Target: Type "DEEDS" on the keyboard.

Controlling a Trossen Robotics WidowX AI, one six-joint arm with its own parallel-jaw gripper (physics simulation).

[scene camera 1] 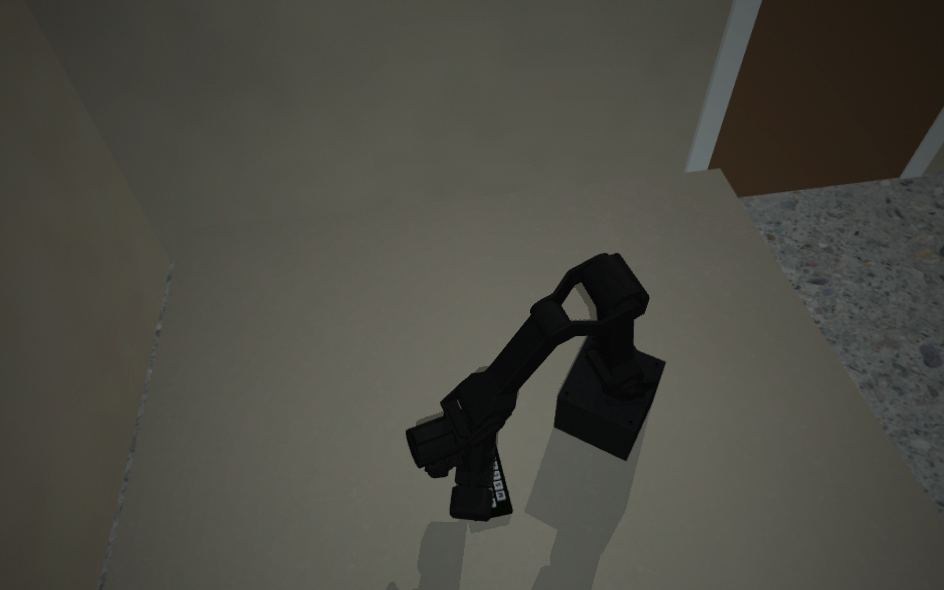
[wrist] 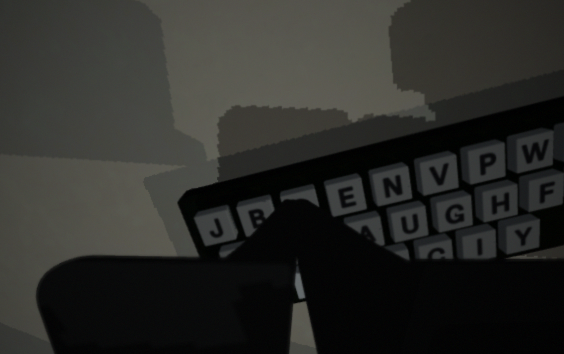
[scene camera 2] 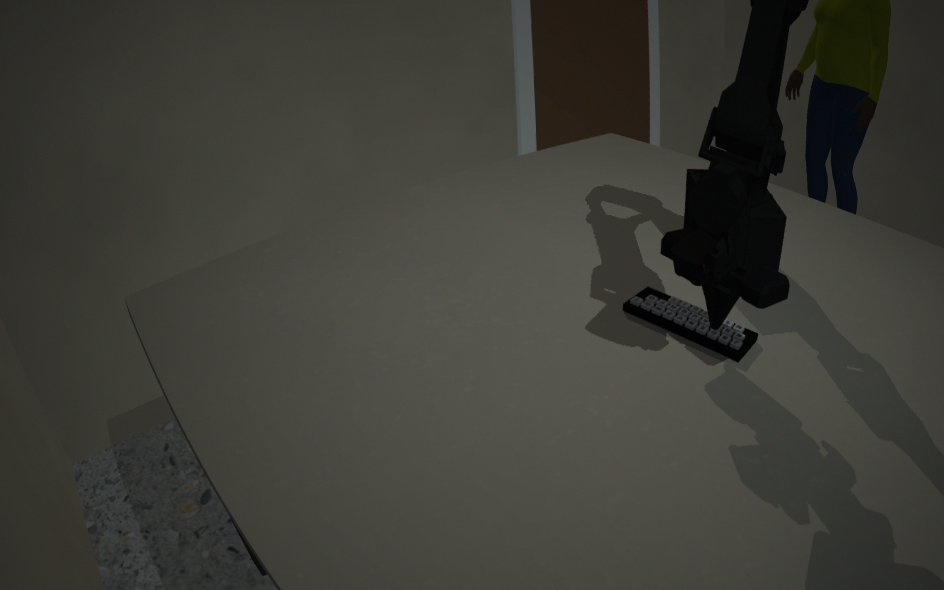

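Where they show: gripper, fingertip midpoint: (scene camera 1: 474,485) (wrist: 294,211) (scene camera 2: 715,328); arm's base, link origin: (scene camera 1: 624,386).
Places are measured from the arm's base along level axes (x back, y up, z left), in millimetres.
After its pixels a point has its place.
Observation:
The black keyboard (scene camera 1: 505,506) {x -199, y -105, z 167 mm} (scene camera 2: 685,321) {x -256, y -102, z 90 mm} (wrist: 417,198) {x -248, y -105, z 88 mm} with pale lettered keys lies on the table. In the wrist view its far row shows J (wrist: 216,227) {x -240, y -99, z 171 mm}, B (wrist: 256,215) {x -245, y -99, z 154 mm}, a key (wrist: 300,192) {x -254, y -99, z 137 mm} with its letter covered, then E (wrist: 346,196) {x -252, y -99, z 119 mm}, N, V, P and W. The S key does not show in the wrist view. My gripper (scene camera 1: 473,487) {x -251, y -90, z 139 mm} (scene camera 2: 714,325) {x -251, y -90, z 139 mm} (wrist: 294,211) {x -251, y -90, z 139 mm} is shut and empty, pointing down. Its tips are over the keyboard and overlap the covered key between B and E; whether they touch it is unclear. The gripper hides keys in the nearer rows.
The black arm base (scene camera 1: 605,400) {x -33, y -8, z 23 mm} stands on the pale table (scene camera 1: 313,347) {x -580, y -117, z -162 mm} (scene camera 2: 417,347) {x -552, y -117, z -77 mm}. Arm shadows fall across the table. A brown door (scene camera 1: 828,90) (scene camera 2: 590,69) and a person (scene camera 2: 849,48) in a yellow-green top are beyond it.

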